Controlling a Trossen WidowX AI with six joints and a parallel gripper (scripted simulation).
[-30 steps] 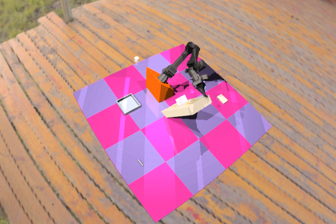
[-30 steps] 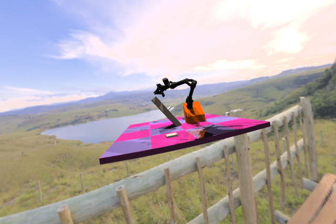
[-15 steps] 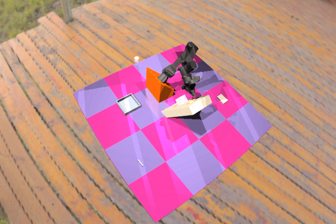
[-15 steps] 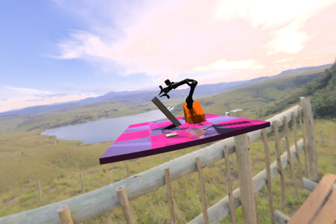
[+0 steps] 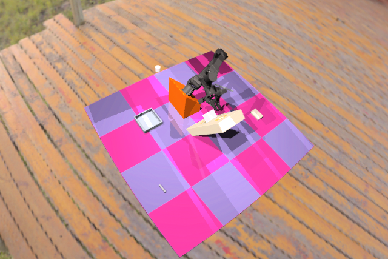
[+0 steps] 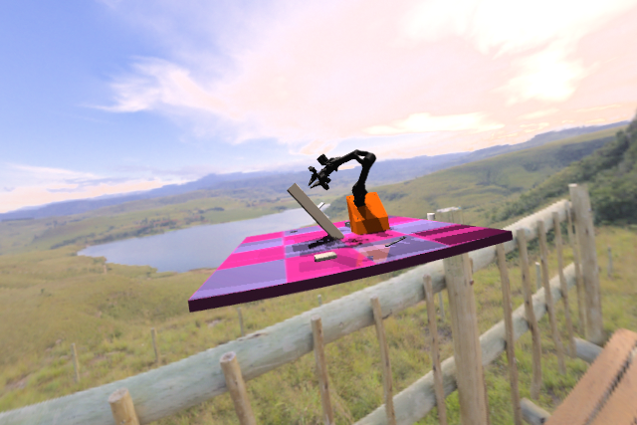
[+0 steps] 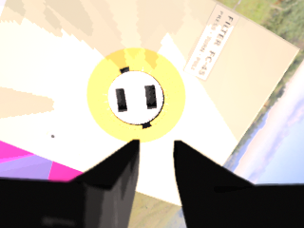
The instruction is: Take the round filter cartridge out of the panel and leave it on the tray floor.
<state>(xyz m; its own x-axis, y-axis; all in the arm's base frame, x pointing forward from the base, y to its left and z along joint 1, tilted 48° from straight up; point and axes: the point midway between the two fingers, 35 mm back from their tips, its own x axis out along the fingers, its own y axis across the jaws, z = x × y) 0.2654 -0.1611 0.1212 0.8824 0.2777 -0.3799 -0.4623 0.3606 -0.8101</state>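
Now: gripper tip 6 cm above the round filter cartridge and 5 cm short of it. Also, from my gripper tip: white block (45 cm to the left, 33 cm below, 6 cm ahead); grey square tray (39 cm behind, 33 cm below, 25 cm to the right); short stick (48 cm to the right, 33 cm below, 9 cm ahead).
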